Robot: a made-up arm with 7 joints. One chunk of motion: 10 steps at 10 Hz.
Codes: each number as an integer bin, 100 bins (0 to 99) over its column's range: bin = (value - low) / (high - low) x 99, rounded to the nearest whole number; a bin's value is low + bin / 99 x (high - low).
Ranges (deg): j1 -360.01..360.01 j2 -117.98..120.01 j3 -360.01..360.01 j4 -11..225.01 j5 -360.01..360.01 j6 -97.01..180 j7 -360.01..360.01
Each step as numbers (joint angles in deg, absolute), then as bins.
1 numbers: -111.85 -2.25 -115.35 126.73 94.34 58.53 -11.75
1 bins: 34 48 34 58 62 56 48
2 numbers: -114.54 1.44 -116.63 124.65 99.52 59.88 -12.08
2 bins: 34 50 33 57 63 56 48
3 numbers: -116.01 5.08 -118.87 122.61 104.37 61.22 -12.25
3 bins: 34 51 33 56 64 57 48
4 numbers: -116.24 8.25 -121.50 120.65 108.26 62.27 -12.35
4 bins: 34 53 33 55 64 57 48
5 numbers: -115.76 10.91 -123.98 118.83 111.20 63.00 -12.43
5 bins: 34 54 32 54 65 57 48
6 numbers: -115.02 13.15 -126.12 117.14 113.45 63.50 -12.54
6 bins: 34 55 32 54 65 57 48
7 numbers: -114.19 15.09 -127.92 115.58 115.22 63.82 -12.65
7 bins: 34 55 32 53 65 57 48
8 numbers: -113.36 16.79 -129.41 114.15 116.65 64.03 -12.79
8 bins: 34 56 32 52 66 58 48
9 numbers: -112.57 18.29 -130.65 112.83 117.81 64.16 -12.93
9 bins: 34 57 32 52 66 58 48
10 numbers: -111.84 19.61 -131.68 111.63 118.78 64.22 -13.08
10 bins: 34 57 31 51 66 58 48
